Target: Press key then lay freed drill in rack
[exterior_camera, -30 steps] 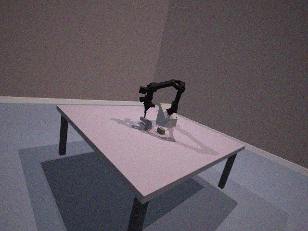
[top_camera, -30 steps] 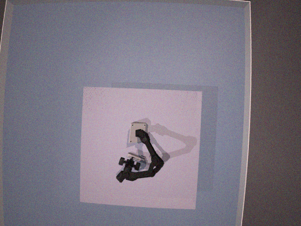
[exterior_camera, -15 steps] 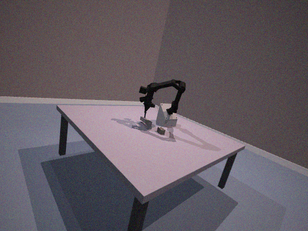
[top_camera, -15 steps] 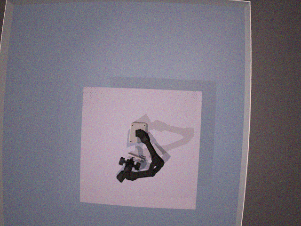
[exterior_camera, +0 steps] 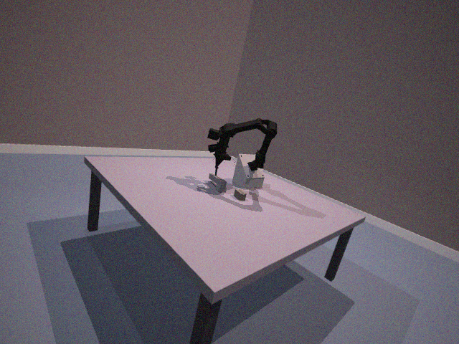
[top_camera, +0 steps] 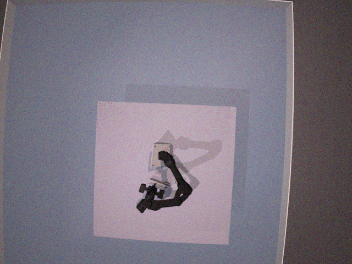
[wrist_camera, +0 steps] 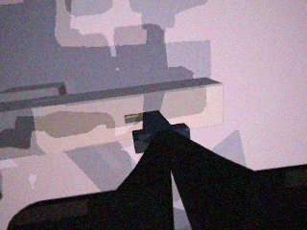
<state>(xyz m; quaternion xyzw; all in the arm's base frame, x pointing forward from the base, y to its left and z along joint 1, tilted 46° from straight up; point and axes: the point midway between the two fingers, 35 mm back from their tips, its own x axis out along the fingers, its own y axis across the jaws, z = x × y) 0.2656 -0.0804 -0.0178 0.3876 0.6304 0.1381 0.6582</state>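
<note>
Right now the drill is 10 mm ahead of my gripper tip, 60 mm to the left of it and 70 mm below it. The rest, counted from my gripper tip: tan rack 10 mm behind, 220 mm to the left, 100 mm below; then pale long fixture block 10 mm ahead, 40 mm to the left, 80 mm below.
</note>
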